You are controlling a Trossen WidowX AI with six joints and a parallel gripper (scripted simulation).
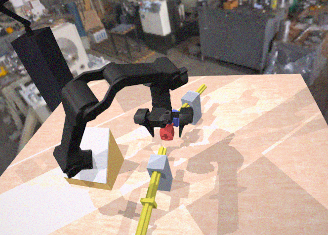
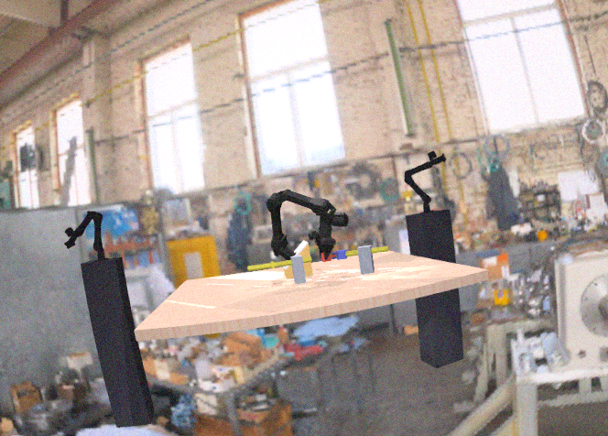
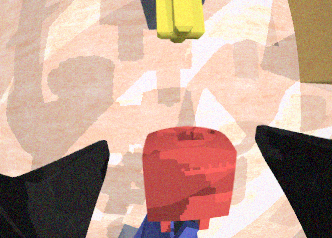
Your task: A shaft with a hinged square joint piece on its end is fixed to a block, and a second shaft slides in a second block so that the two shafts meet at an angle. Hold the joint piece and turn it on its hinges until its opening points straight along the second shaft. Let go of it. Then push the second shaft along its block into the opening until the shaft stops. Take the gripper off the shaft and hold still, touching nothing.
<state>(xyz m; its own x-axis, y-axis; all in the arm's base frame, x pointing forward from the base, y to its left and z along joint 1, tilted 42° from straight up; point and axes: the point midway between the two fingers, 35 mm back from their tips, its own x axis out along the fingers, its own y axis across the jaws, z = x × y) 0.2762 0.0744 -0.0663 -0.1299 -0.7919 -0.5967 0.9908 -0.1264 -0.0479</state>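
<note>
Right now my gripper tip is 20 mm to the right of the red joint piece and 10 mm below it.
</note>
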